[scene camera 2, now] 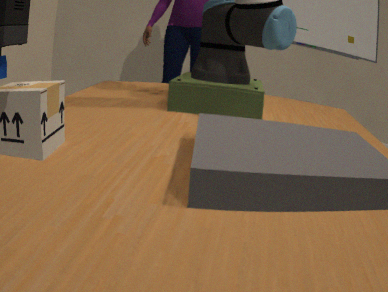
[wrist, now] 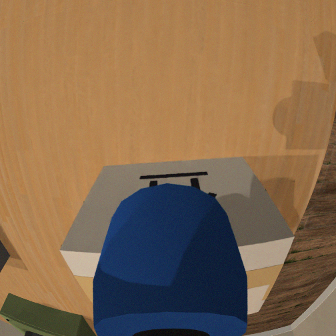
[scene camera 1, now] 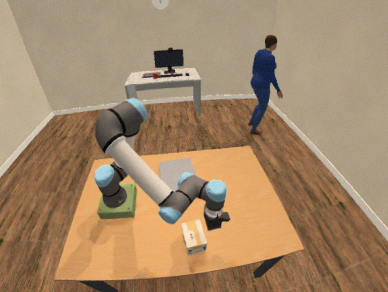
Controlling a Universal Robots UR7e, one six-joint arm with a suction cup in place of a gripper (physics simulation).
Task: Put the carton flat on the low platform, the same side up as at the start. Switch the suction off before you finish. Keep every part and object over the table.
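Frame: origin at the arm's base, x right, y back, z down, level; centimetres.
Seen in the pictures: arm's base, origin of its link: (scene camera 2: 220, 79) (scene camera 1: 115, 197).
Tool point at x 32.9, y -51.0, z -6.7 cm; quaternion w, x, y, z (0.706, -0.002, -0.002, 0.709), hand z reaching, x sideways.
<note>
Offsets run from my tool point to a thing's middle. Level surfaces: height alone.
The carton {dx +0.3, dy +8.9, dz +8.3 cm} (scene camera 1: 194, 236) (scene camera 2: 31, 120) (wrist: 260, 210) is a white box with a tan tape strip across its top. It stands on the table, and the printed arrows on its sides point up in the scene camera 2 view. The low platform {dx -45.7, dy +9.3, dz +11.4 cm} (scene camera 1: 175, 171) (scene camera 2: 280, 147) is a flat grey slab, apart from the carton. My gripper (scene camera 1: 214, 226) (scene camera 2: 3, 67) (wrist: 170, 250) is a blue suction cup under a black body. It is open, holds nothing and hangs a little above the carton's top. In the wrist view the cup hides part of the carton.
The arm's green base block (scene camera 1: 117, 202) (scene camera 2: 215, 97) (wrist: 45, 315) stands on the wooden table {dz +13.8 cm} (scene camera 1: 260, 200) (scene camera 2: 120, 225) (wrist: 165, 90), left of the carton in the scene camera 1 view. The carton is near the table's front edge. A desk (scene camera 1: 165, 85) and people stand beyond the table.
</note>
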